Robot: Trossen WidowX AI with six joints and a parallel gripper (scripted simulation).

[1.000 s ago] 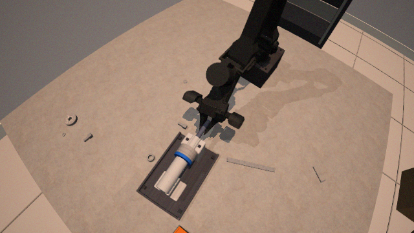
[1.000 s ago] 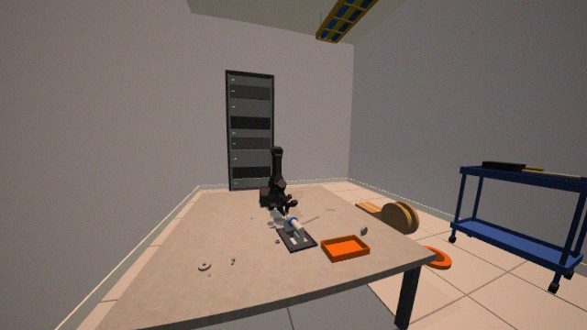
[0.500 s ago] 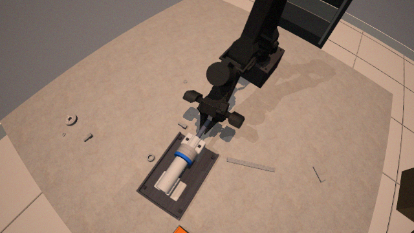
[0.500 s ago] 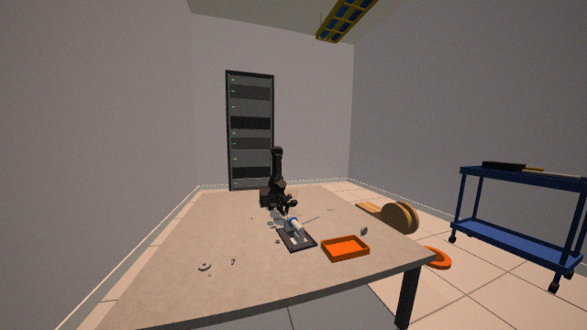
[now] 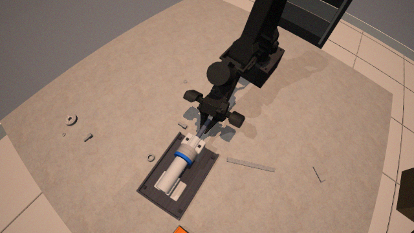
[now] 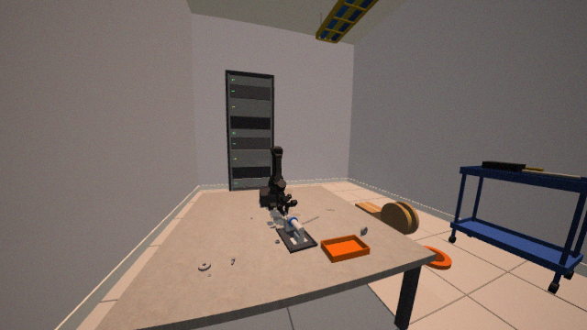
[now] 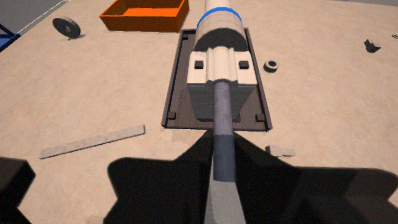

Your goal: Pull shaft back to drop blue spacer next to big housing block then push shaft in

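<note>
My gripper tip is now 100 mm short of the blue spacer, 30 mm to the right of it and 20 mm below it. The rest, counted from my gripper tip: dark grey shaft 40 mm ahead, 10 mm to the left, 20 mm above; then grey strip 60 mm behind, 170 mm to the left, 50 mm below; then orange tray 270 mm ahead, 260 mm to the left, 50 mm below.
</note>
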